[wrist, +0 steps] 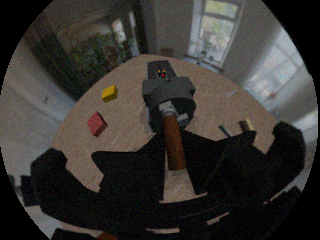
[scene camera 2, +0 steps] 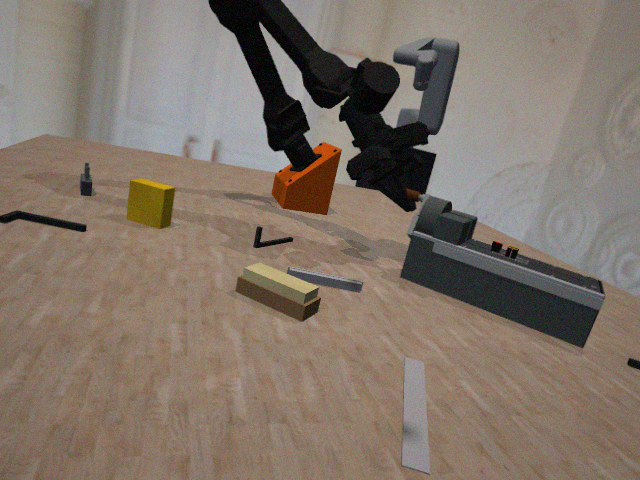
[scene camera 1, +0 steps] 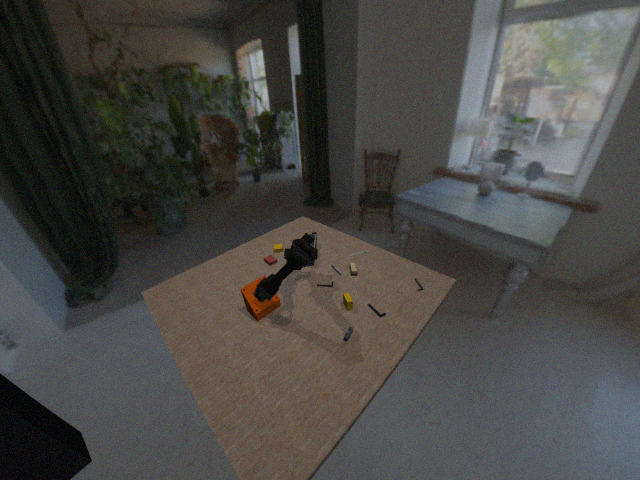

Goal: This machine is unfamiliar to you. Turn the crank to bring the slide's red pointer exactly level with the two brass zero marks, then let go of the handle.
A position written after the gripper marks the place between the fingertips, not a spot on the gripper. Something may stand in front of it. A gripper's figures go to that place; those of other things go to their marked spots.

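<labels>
The gripper (scene camera 2: 411,210) is 72 cm from the lens; a yellow block (scene camera 2: 149,203), 68 cm from the lens. A grey bar (scene camera 2: 313,277) sits 56 cm from the lens, and a tan two-layer block (scene camera 2: 296,298) 46 cm from the lens. Of the things named here, the tan two-layer block is the nearest to the lens. Marked spots on the tan two-layer block and the grey bar: 11 cm apart.
</labels>
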